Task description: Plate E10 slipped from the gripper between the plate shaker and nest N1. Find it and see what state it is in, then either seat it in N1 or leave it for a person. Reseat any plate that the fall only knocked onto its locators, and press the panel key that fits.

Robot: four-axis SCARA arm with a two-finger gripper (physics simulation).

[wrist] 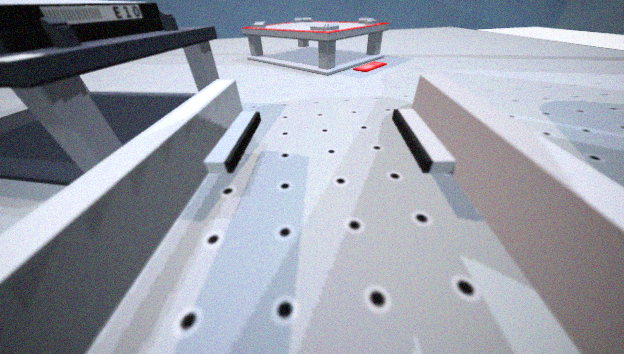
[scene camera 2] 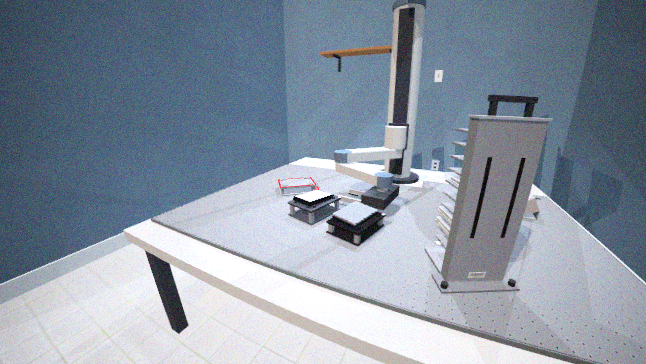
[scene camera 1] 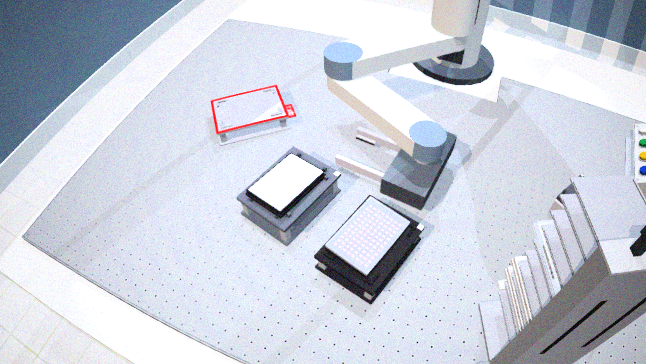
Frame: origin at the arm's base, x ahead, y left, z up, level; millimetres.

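Where they show: gripper, fingertip midpoint: [wrist: 325, 98] [scene camera 2: 344, 194] [scene camera 1: 347, 144]; arm's base, origin of the base link: [scene camera 2: 396, 177] [scene camera 1: 451, 59].
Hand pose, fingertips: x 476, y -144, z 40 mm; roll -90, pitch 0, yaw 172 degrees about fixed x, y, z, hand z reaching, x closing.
Note:
Things, the pixels of their top centre, and the offset from my fingertips. "pt": a spot on its surface instead.
- Plate E10, middle of its top: [scene camera 1: 285, 179] [scene camera 2: 313, 194] dx +168, dy -56, dz +49 mm
- grey nest N1, middle of its top: [wrist: 17, 19] [scene camera 1: 288, 181] [scene camera 2: 314, 196] dx +162, dy -55, dz +36 mm
- plate with pinkish wells, middle of its top: [scene camera 1: 369, 232] [scene camera 2: 355, 210] dx +213, dy +119, dz +38 mm
- black station, middle of its top: [scene camera 1: 371, 239] [scene camera 2: 356, 215] dx +214, dy +124, dz +22 mm
- red tag, surface spot: [wrist: 370, 66] [scene camera 1: 291, 111] pt dx -79, dy -171, dz -25 mm
- key panel, surface spot: [scene camera 1: 637, 155] pt dx -213, dy +656, dz +26 mm
Plate E10 [scene camera 1: 286, 183] [scene camera 2: 314, 198] [wrist: 95, 14] has a white top and dark sides. It lies on the grey nest N1 [scene camera 1: 286, 222] [scene camera 2: 313, 212] [wrist: 150, 45], and its E10 label shows in the wrist view. It looks level, with dark locator blocks at its lower edge; the far edge is hidden. A plate with pinkish wells [scene camera 1: 368, 235] [scene camera 2: 357, 213] lies on the black station [scene camera 1: 371, 291] [scene camera 2: 356, 234]; I cannot tell whether it is fully down. My gripper [scene camera 1: 349, 147] [scene camera 2: 349, 195] [wrist: 325, 98] is open and empty, low beside N1, its fingers pointing toward the red-edged stand.
The red-edged stand [scene camera 1: 250, 109] [scene camera 2: 297, 184] [wrist: 327, 36] carries no plate; a red tag [scene camera 1: 290, 110] [wrist: 370, 66] lies beside it. A tall grey rack [scene camera 1: 555, 310] [scene camera 2: 500, 200] with shelves stands at the right. A key panel [scene camera 1: 637, 155] shows partly at the right edge.

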